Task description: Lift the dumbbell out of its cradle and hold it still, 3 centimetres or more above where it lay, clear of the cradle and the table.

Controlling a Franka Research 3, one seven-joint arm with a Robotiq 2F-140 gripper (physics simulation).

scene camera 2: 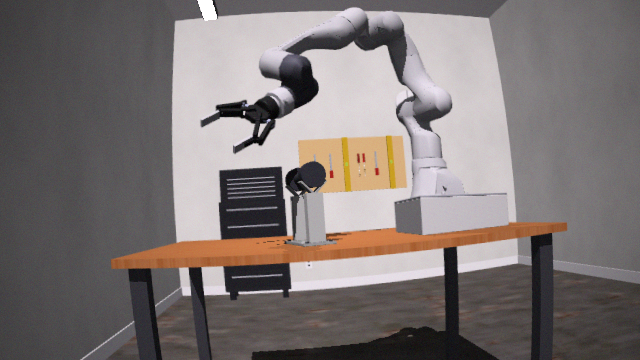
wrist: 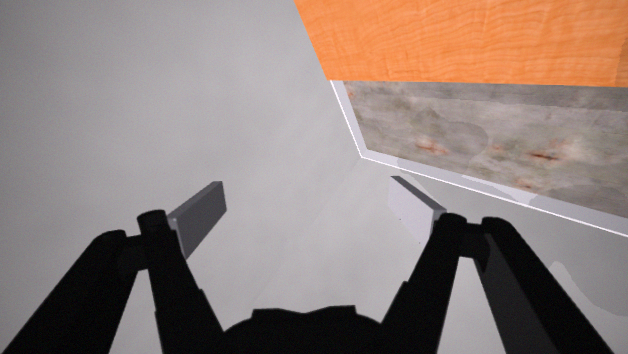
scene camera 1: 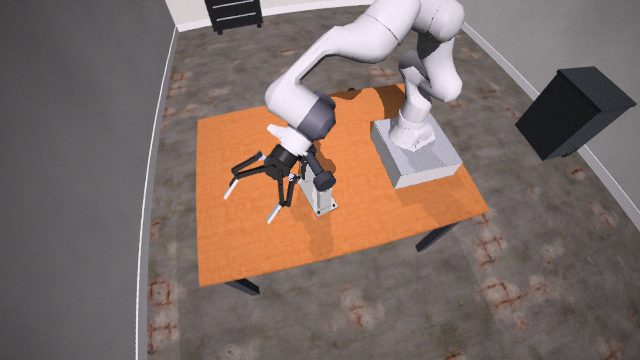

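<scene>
A dark dumbbell (scene camera 1: 324, 180) (scene camera 2: 313, 174) rests on top of its light grey cradle (scene camera 1: 324, 199) (scene camera 2: 315, 217). The cradle stands upright on the orange table (scene camera 1: 240, 240) (scene camera 2: 200, 252). In scene camera 1 the arm's wrist and gripper hide the dumbbell's far part. My gripper (scene camera 1: 249, 209) (scene camera 2: 218, 136) (wrist: 307, 193) is open and empty, its fingers wide apart. It is high above the table, up and to the left of the dumbbell in scene camera 2, pointing away from it. The dumbbell and the cradle do not show in the wrist view.
The arm's grey base block (scene camera 1: 425, 172) (scene camera 2: 462, 212) stands on the table to the right of the cradle. A dark drawer cabinet (scene camera 2: 252, 217) and a tool board (scene camera 2: 320, 145) are behind the table in scene camera 2. Another dark cabinet (scene camera 1: 565, 112) is at the right in scene camera 1.
</scene>
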